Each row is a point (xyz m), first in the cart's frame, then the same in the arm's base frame.
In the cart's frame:
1: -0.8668 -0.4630 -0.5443
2: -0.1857 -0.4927 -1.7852
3: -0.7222 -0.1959 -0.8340
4: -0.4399 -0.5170 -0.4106
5: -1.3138 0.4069 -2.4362
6: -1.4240 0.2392 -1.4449
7: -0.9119 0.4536 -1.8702
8: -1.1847 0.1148 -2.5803
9: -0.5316 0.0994 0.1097
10: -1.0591 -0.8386 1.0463
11: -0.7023 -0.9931 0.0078
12: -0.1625 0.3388 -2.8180
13: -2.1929 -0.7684 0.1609
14: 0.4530 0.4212 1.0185
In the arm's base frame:
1: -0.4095 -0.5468 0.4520
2: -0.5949 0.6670 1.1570
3: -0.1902 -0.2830 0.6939
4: -0.3692 -0.2440 0.1207
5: -0.0325 -0.0029 2.4763
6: -0.0038 -0.5928 1.6553
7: 0.1918 0.0580 1.8205
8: -0.3254 0.1888 2.4600
9: 0.3213 -0.6012 -0.1130
10: -0.4686 -1.5039 -0.8853
11: -0.7813 -0.6689 -0.2261
12: -0.0042 1.1854 2.2251
13: -0.7574 -2.0391 0.4202
14: 0.9712 -0.2169 -1.2658

